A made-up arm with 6 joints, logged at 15 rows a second.
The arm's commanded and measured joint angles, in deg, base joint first. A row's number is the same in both.
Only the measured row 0 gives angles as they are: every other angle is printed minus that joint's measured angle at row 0.
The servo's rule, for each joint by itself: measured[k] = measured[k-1] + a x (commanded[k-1-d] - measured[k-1]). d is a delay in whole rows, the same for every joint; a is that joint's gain. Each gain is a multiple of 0.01, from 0.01 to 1. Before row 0 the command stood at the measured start. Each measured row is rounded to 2 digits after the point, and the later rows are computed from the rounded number. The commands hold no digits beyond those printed.
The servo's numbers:
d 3
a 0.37 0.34 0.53 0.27 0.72 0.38
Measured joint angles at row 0:
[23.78 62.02 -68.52 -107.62 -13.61 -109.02]
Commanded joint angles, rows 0 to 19:
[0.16 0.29 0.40 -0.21 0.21 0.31]
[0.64 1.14 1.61 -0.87 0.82 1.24]
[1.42 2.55 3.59 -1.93 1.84 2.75]
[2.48 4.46 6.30 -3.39 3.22 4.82]
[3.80 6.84 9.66 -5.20 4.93 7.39]
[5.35 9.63 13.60 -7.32 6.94 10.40]
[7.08 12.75 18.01 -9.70 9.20 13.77]
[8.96 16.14 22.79 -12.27 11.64 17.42]
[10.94 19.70 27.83 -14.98 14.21 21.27]
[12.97 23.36 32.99 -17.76 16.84 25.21]
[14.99 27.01 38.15 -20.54 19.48 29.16]
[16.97 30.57 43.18 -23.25 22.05 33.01]
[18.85 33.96 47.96 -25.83 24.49 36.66]
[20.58 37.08 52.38 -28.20 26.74 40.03]
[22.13 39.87 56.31 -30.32 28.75 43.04]
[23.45 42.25 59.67 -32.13 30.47 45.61]
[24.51 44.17 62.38 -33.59 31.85 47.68]
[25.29 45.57 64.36 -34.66 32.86 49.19]
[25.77 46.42 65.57 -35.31 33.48 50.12]
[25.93 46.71 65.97 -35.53 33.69 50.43]
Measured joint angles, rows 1 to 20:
[0.00 0.00 0.00 0.00 0.00 0.00]
[0.00 0.00 0.00 0.00 0.00 0.00]
[0.00 0.00 0.00 0.00 0.00 0.00]
[0.06 0.10 0.21 -0.06 0.15 0.12]
[0.27 0.45 0.95 -0.28 0.63 0.55]
[0.70 1.16 2.35 -0.73 1.50 1.39]
[1.36 2.28 4.44 -1.45 2.74 2.69]
[2.26 3.83 7.21 -2.46 4.32 4.48]
[3.40 5.80 10.60 -3.77 6.21 6.73]
[4.76 8.16 14.53 -5.37 8.36 9.41]
[6.31 10.87 18.91 -7.23 10.72 12.45]
[8.02 13.87 23.64 -9.32 13.23 15.80]
[9.85 17.10 28.60 -11.60 15.83 19.38]
[11.75 20.47 33.66 -14.01 18.46 23.10]
[13.68 23.90 38.71 -16.50 21.04 26.87]
[15.59 27.32 43.61 -19.02 23.52 30.59]
[17.44 30.64 48.26 -21.50 25.84 34.18]
[19.18 33.78 52.53 -23.88 27.94 37.55]
[20.76 36.66 56.31 -26.11 29.76 40.61]
[22.15 39.21 59.53 -28.13 31.26 43.30]

